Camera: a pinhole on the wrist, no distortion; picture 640 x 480 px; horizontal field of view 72.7 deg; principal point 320.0 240.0 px. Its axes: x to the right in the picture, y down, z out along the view. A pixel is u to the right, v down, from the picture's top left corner.
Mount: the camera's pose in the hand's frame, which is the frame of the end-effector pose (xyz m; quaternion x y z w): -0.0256 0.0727 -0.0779 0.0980 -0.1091 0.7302 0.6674
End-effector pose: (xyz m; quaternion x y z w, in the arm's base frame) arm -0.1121 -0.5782 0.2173 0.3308 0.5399 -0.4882 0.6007
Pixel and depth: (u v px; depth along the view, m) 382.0 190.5 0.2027
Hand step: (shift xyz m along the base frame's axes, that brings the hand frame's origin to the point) 0.0820 -0.1011 0.0247
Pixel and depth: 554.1 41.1 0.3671
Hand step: 0.2613 -0.2867 -0.0749
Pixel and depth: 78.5 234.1 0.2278
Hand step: -0.0729 -0.1278 0.0467
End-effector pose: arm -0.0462 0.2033 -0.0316 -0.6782 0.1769 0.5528 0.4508
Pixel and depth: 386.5 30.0 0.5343
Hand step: -0.2145 0.4229 -0.2017
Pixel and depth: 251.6 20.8 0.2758
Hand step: -0.0397 0.1928 -0.0871
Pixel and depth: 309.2 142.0 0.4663
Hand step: -0.1438 0.3517 -0.0384
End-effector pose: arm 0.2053 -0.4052 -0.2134 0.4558 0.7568 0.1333 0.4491
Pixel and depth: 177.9 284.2 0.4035
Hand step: 0.1267 -0.1961 -0.2260
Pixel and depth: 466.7 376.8 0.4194
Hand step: 0.3624 -0.1722 -0.0613
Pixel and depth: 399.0 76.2 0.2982
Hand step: 0.1938 0.0443 -0.1430
